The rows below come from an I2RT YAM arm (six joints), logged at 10 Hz.
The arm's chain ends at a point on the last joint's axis. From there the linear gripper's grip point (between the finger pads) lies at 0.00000 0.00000 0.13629 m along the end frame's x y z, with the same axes.
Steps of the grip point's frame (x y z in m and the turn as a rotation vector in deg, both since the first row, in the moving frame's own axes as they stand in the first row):
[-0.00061 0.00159 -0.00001 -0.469 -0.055 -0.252]
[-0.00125 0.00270 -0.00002 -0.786 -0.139 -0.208]
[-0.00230 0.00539 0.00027 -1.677 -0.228 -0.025]
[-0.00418 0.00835 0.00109 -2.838 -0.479 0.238]
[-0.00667 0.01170 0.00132 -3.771 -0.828 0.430]
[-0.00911 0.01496 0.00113 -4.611 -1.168 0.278]
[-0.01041 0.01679 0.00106 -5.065 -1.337 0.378]
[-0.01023 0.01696 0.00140 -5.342 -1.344 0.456]
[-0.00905 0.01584 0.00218 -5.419 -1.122 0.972]
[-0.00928 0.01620 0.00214 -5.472 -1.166 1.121]
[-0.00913 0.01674 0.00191 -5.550 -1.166 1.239]
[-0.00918 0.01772 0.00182 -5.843 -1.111 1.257]
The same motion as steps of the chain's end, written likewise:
[-0.00048 0.00047 -0.00001 -0.469 -0.055 -0.252]
[-0.00092 0.00083 -0.00001 -0.786 -0.139 -0.208]
[-0.00176 0.00140 0.00033 -1.677 -0.228 -0.025]
[-0.00303 0.00160 0.00126 -2.838 -0.479 0.238]
[-0.00467 0.00274 0.00163 -3.771 -0.828 0.430]
[-0.00631 0.00401 0.00160 -4.611 -1.168 0.278]
[-0.00719 0.00477 0.00163 -5.065 -1.337 0.378]
[-0.00699 0.00429 0.00203 -5.342 -1.344 0.456]
[-0.00628 0.00299 0.00282 -5.419 -1.122 0.972]
[-0.00638 0.00323 0.00279 -5.472 -1.166 1.121]
[-0.00622 0.00359 0.00258 -5.550 -1.166 1.239]
[-0.00639 0.00388 0.00255 -5.843 -1.111 1.257]

